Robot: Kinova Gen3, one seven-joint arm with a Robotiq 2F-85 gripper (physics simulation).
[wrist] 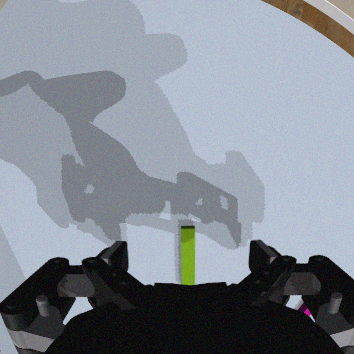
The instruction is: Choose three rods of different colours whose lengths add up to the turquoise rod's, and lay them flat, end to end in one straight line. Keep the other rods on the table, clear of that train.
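Frame: origin at the arm's base, x ahead, y left, z up, level; centimetres.
Seen in the pictures: gripper, between the fingertips: point(188, 255).
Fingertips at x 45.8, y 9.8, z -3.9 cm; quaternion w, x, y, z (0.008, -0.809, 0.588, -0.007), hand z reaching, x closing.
Observation:
Offsets run from my fingertips to a thing's top centre. Level surfaces: height alone.
A lime green rod {dx -0.7, dy -0.2, dz -0.8 cm} point(187, 256) lies flat on the table {dz -1.8 cm} point(300, 150), pointing up and down the view; its near end is hidden behind the gripper body. My gripper point(188, 255) is open, with one finger on either side of the green rod and apart from it. A small piece of a magenta rod {dx -3.5, dy -12.7, dz -0.8 cm} point(307, 312) shows through the right finger linkage at the lower right. The turquoise rod does not show in this view.
The arm and gripper cast dark shadows across the left and middle of the table, up to the far end of the green rod. The table's curved wooden edge point(320, 25) runs across the upper right corner.

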